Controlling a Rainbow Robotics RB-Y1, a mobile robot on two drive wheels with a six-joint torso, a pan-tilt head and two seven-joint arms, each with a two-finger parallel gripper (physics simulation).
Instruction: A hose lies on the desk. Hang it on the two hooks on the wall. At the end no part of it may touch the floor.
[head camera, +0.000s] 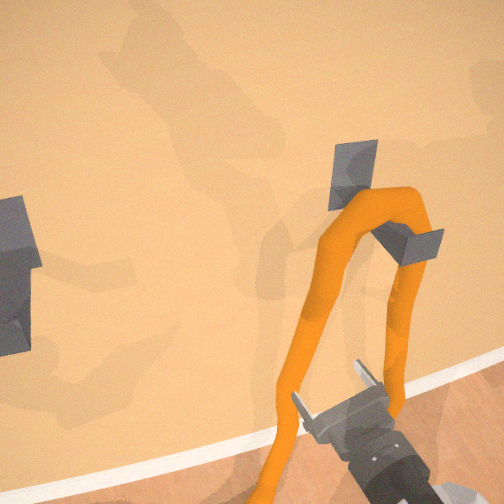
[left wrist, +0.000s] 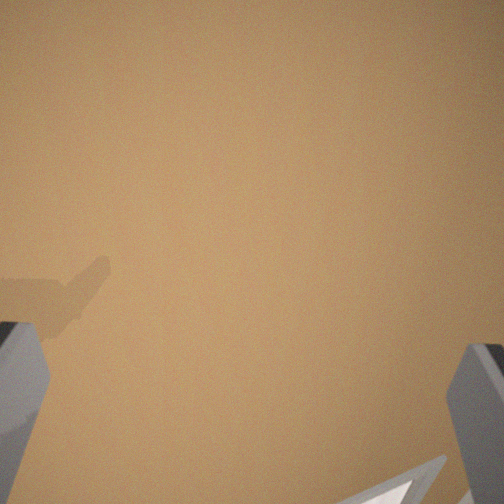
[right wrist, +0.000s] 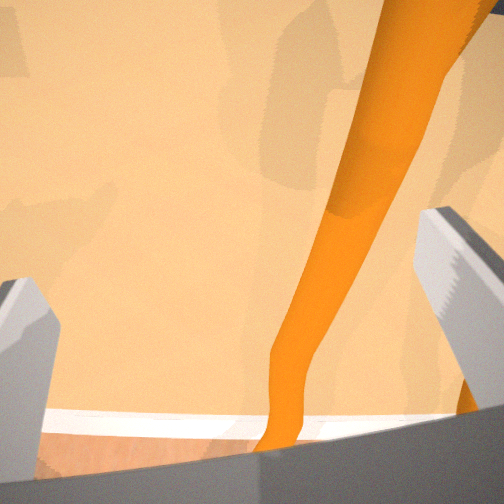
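The orange hose (head camera: 320, 280) is draped over the right grey wall hook (head camera: 400, 235). Its two strands hang down the wall. The left strand runs down past the white skirting to the floor at the bottom of the head view. The right strand drops behind my right gripper (head camera: 334, 388), so its end is hidden. My right gripper is open and empty, with the fingers spread between the two strands. In the right wrist view the left strand (right wrist: 350, 250) passes between the open fingers (right wrist: 260, 310) without touching them. My left gripper (left wrist: 250, 350) is open and faces bare wall. The left hook (head camera: 15, 275) is empty.
The tan wall (head camera: 175, 200) fills most of the head view. A white skirting board (head camera: 150, 465) runs along its foot, with the wooden floor (head camera: 460, 415) below it. Arm shadows fall on the wall.
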